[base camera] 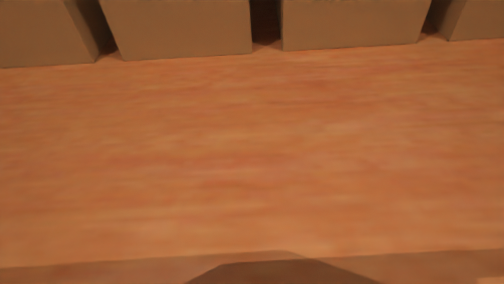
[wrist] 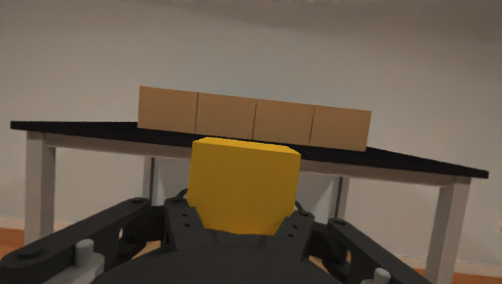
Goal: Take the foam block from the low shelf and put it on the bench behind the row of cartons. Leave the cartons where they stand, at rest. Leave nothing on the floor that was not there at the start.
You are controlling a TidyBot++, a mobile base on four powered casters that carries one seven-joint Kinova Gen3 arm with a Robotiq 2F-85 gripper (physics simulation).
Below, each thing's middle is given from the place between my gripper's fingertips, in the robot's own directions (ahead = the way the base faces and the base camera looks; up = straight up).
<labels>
Right now the yellow foam block (wrist: 241, 187) is 20 mm behind my hand.
</labels>
